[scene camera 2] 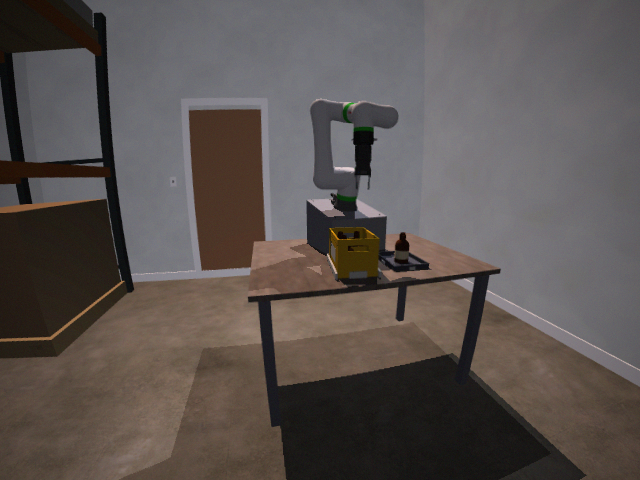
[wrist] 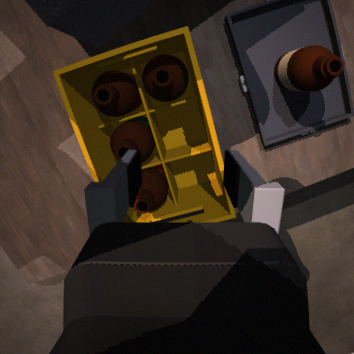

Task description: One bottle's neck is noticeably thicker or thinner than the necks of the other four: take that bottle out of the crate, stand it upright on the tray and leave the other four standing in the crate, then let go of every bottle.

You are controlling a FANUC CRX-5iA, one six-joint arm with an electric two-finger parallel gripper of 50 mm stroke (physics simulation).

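Where they show: gripper, between the fingertips: [scene camera 2: 362,189] [wrist: 182,166]; arm's base, origin of its link: [scene camera 2: 345,207].
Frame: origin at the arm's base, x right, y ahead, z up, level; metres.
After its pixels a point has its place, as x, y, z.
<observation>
A brown bottle with a pale label [scene camera 2: 401,250] {-0.089, 0.453, -0.176} [wrist: 305,69] {-0.091, 0.417, -0.132} stands upright on the dark tray [scene camera 2: 417,265] {-0.118, 0.547, -0.232} [wrist: 264,120] {-0.022, 0.483, -0.245}. The yellow crate [scene camera 2: 368,263] {0.159, 0.530, -0.188} [wrist: 68,100] {0.220, 0.272, -0.077} holds four brown bottles, seen from above in the wrist view: one at the back left [wrist: 115,95] {0.168, 0.301, -0.101}, one at the back right [wrist: 167,80] {0.095, 0.324, -0.088}, one in the middle left [wrist: 132,139] {0.188, 0.367, -0.118} and one at the front left [wrist: 154,187] {0.207, 0.452, -0.127}, partly behind a finger. Two compartments on the right side hold no bottle. My gripper [scene camera 2: 362,188] {0.109, 0.382, 0.130} [wrist: 182,166] {0.109, 0.382, 0.130} is open and empty, high above the crate.
The wooden table [scene camera 2: 289,279] {0.492, 0.422, -0.250} bears the crate, the tray to its right and the grey robot base [scene camera 2: 320,227] {0.186, 0.039, -0.107} behind. The tray's raised rim lies close to the crate's right wall. A shelf rack [scene camera 2: 105,103] stands at the far left of the room.
</observation>
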